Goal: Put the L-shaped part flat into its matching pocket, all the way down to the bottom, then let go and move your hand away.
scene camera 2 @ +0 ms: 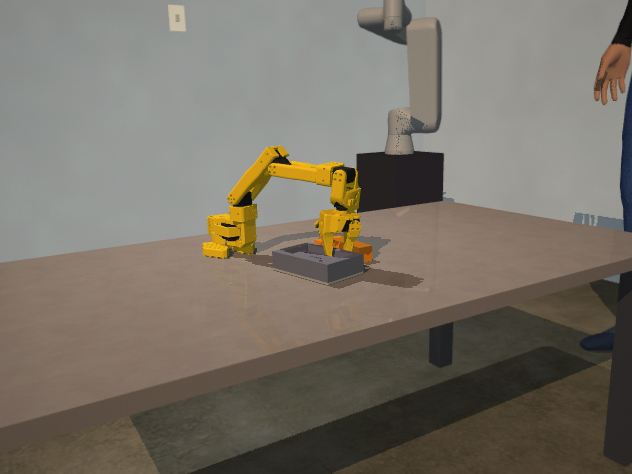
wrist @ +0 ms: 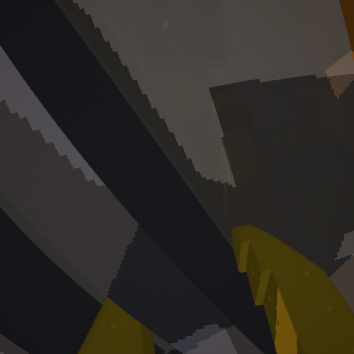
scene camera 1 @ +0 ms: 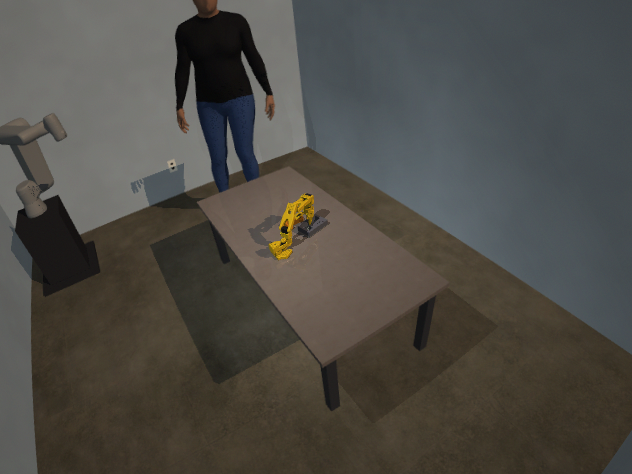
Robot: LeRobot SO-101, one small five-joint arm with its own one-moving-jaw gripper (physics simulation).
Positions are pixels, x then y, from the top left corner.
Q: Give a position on a grey pocket block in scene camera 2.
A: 308,260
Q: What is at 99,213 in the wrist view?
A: A grey pocket block.
